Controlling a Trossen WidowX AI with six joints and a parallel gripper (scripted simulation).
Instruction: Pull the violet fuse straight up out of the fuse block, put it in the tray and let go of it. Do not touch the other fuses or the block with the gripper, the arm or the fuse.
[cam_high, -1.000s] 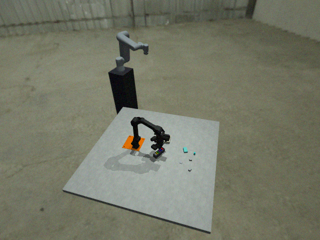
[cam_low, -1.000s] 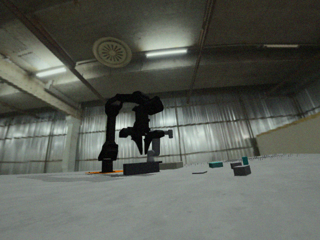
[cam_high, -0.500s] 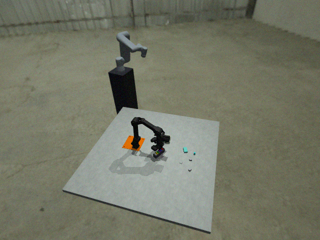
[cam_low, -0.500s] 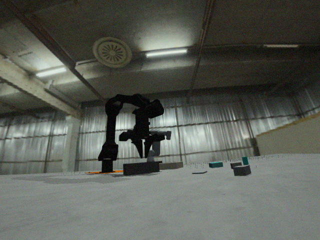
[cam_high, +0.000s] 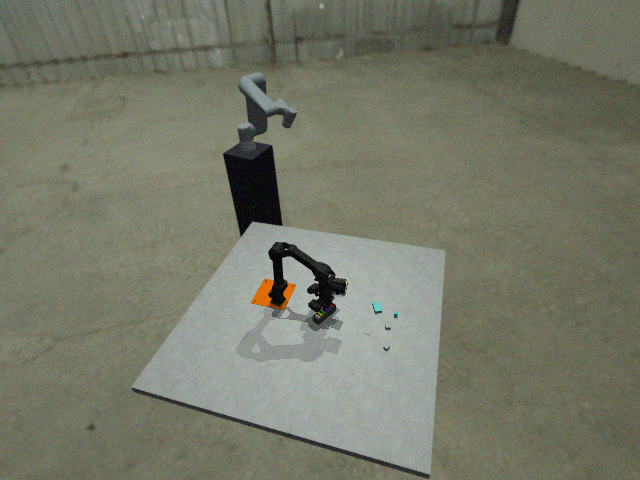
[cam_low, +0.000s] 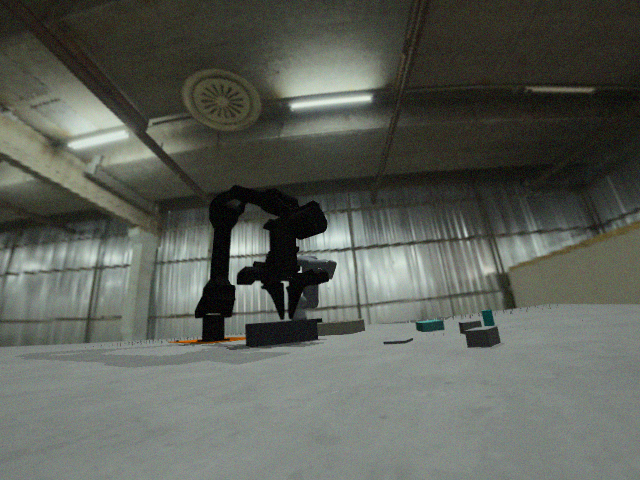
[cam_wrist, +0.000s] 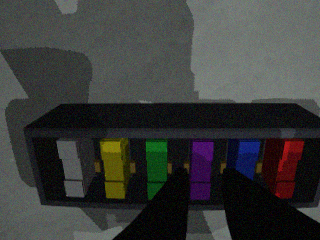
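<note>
Right now my gripper tip is 20 mm above the violet fuse. The rest, counted from my gripper tip: green fuse 20 mm to the right, 20 mm below; then beige tray 200 mm to the left, 40 mm below, 40 mm behind; then blue fuse 20 mm to the left, 20 mm below, 10 mm ahead.
</note>
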